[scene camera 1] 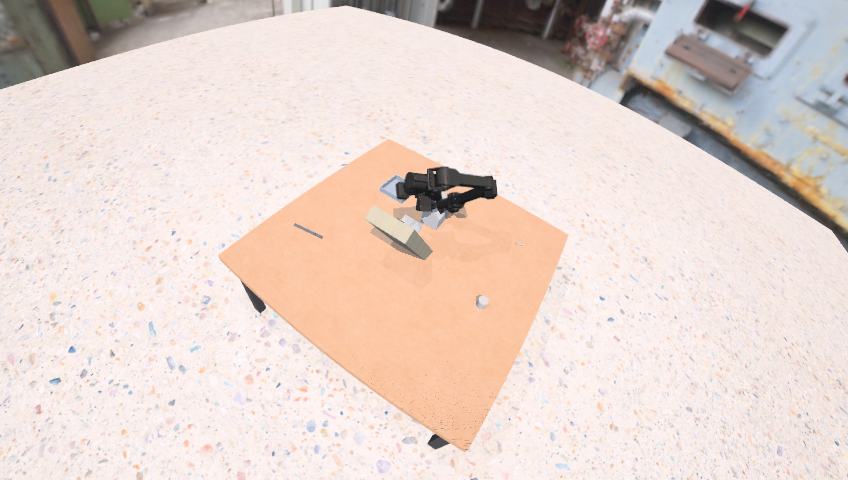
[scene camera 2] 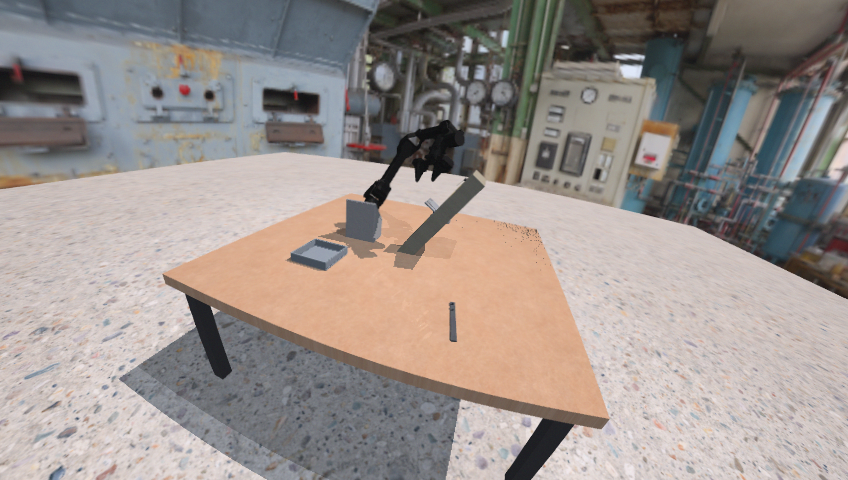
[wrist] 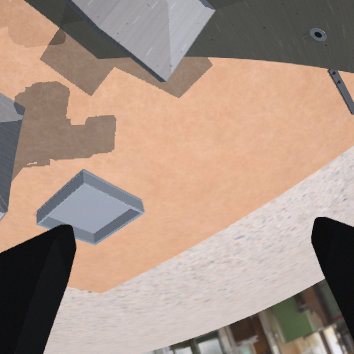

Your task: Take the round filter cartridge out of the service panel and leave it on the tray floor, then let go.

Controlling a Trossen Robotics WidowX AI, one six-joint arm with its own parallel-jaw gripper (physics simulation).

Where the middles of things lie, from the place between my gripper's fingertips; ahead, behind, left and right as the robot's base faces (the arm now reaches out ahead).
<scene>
Right now my hand is 32 cm past the shallow grey tray [scene camera 2: 321,254], 21 cm to the left of it and 29 cm above it.
</scene>
